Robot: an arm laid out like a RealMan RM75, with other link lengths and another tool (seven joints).
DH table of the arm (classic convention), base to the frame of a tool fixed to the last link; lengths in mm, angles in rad. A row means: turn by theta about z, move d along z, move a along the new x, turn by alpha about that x. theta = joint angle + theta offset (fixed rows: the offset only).
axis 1: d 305.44  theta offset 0  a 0  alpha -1.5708
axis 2: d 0  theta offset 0  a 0  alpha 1.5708
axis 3: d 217.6  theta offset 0  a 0  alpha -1.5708
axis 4: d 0  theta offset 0  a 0  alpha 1.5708
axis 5: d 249.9  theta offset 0  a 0  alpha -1.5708
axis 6: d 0  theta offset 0  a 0  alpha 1.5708
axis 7: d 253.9  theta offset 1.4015  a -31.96  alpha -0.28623
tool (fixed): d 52.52  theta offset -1.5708  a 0  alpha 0
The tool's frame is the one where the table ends.
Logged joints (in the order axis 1, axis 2, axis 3, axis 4, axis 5, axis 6, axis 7), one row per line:
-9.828, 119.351, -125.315, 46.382, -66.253, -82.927, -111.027
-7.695, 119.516, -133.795, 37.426, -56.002, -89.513, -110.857
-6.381, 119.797, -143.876, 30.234, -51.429, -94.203, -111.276
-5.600, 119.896, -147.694, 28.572, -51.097, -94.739, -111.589
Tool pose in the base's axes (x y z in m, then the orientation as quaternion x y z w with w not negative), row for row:
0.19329, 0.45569, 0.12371, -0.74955, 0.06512, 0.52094, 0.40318
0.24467, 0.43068, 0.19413, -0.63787, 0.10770, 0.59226, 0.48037
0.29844, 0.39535, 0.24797, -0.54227, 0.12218, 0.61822, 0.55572
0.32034, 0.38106, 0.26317, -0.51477, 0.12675, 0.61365, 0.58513
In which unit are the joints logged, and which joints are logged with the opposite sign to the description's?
The joints are logged in degrees. Opposite sign: axis 1, axis 3, axis 6.
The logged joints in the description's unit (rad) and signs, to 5 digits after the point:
0.17153, 2.08307, 2.18716, 0.80952, -1.15633, 1.44735, -1.93779
0.13430, 2.08595, 2.33516, 0.65321, -0.97742, 1.56230, -1.93482
0.11137, 2.09085, 2.51111, 0.52768, -0.89761, 1.64415, -1.94213
0.09774, 2.09258, 2.57775, 0.49868, -0.89181, 1.65351, -1.94760

